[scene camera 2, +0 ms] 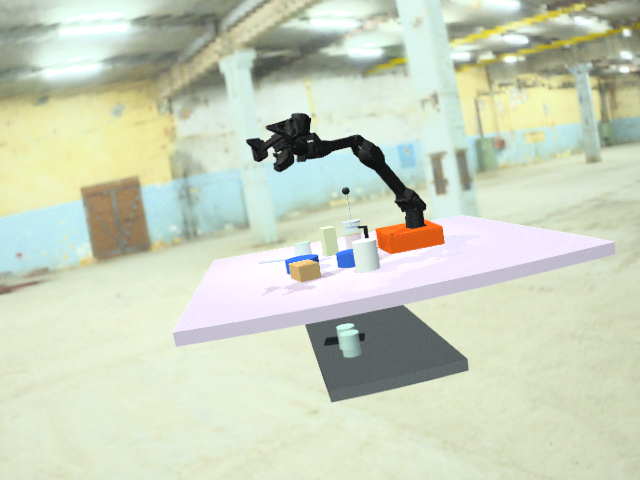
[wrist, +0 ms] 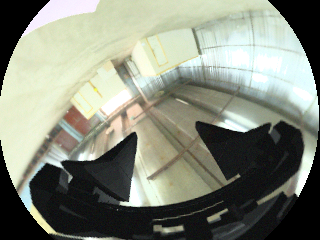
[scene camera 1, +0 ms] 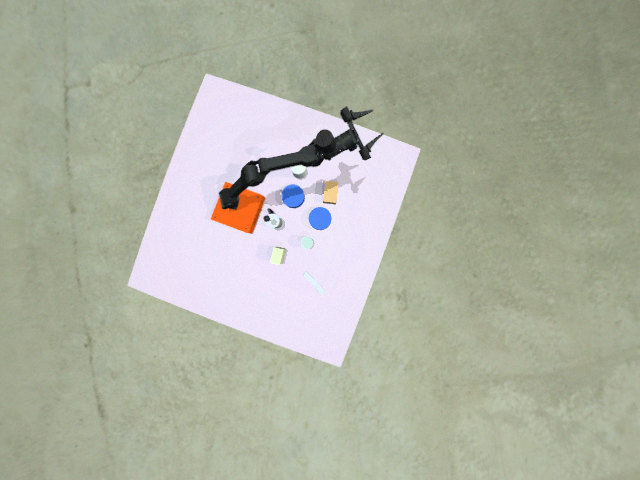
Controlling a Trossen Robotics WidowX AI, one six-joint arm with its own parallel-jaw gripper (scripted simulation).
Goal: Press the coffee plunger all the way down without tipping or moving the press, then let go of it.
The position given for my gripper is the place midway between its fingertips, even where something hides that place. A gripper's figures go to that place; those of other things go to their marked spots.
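My gripper (scene camera 2: 256,134) is 1.53 m from the lens, and there is a white cylinder (scene camera 2: 366,255) too, which is 1.67 m from the lens.
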